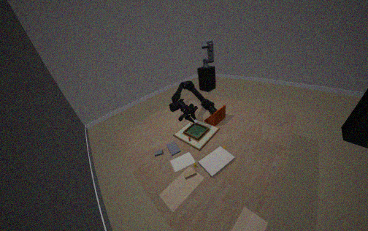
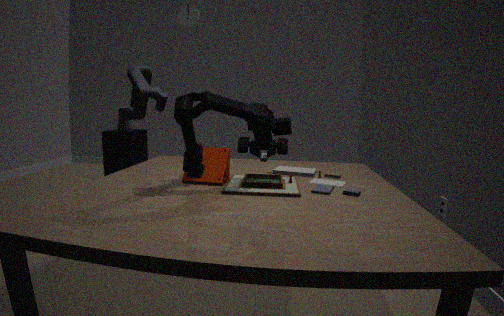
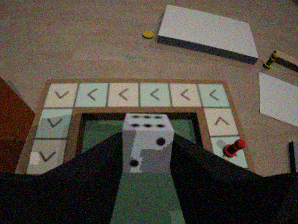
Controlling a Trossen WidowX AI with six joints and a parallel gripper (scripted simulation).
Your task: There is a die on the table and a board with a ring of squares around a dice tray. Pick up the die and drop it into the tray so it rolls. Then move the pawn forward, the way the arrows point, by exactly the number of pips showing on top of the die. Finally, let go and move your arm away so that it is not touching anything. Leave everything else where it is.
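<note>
Now: gripper tip right at the white die. The rest, counted from my gripper tip: green dice tray (11 cm below); then red pawn (11 cm ahead, 9 cm below, 3 cm to the left).
</note>
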